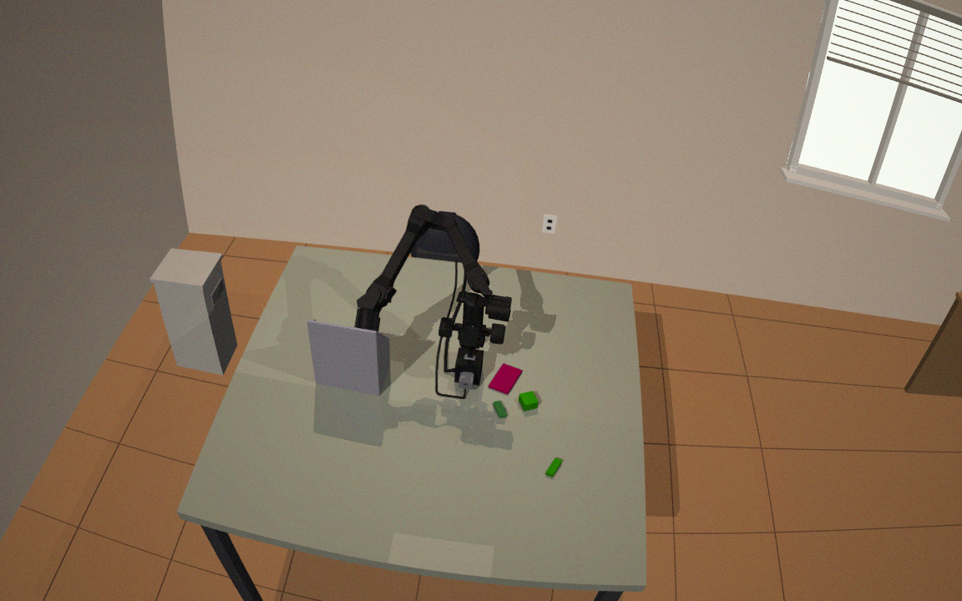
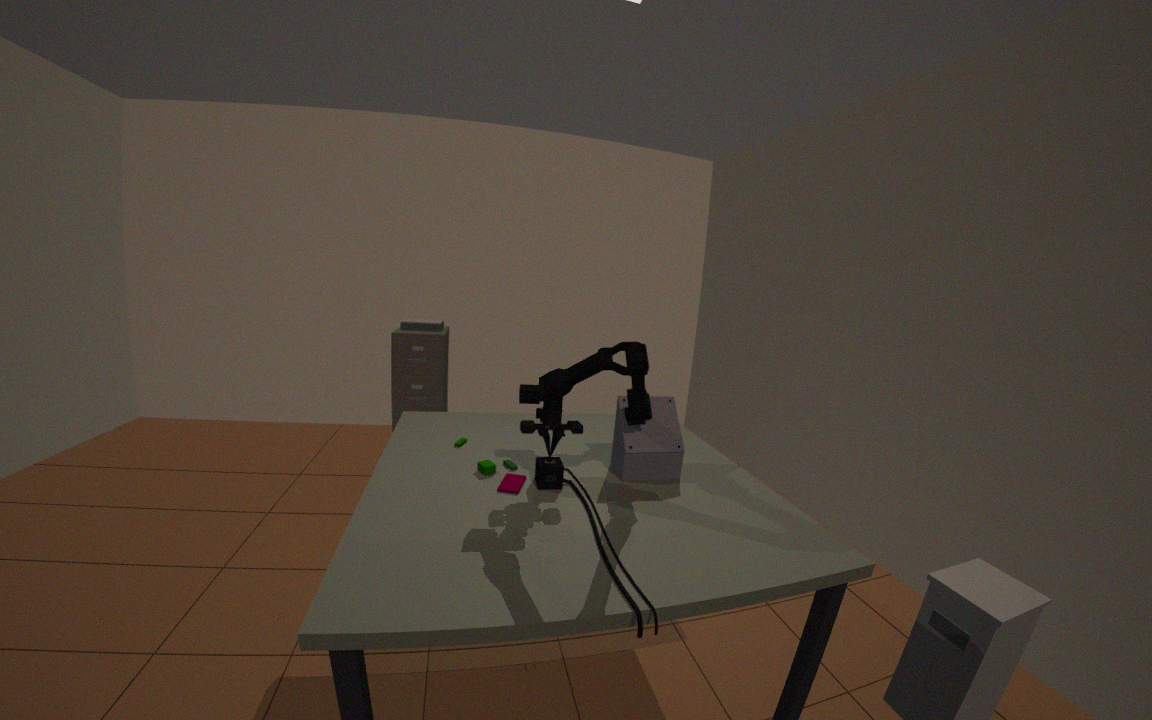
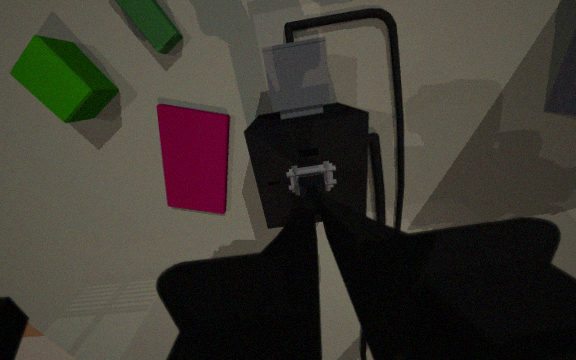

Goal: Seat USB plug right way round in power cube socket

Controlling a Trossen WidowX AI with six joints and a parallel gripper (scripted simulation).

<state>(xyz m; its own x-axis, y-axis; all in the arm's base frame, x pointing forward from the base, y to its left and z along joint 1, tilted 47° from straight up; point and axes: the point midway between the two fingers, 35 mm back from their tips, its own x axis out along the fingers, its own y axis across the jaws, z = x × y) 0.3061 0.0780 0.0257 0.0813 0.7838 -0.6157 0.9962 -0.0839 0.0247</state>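
Now: the USB plug 1 cm below my gripper tip. The rest, counted from my gripper tip: green block (19 cm ahead, 10 cm to the right, 9 cm below); then magenta flat block (11 cm ahead, 1 cm to the right, 10 cm below).
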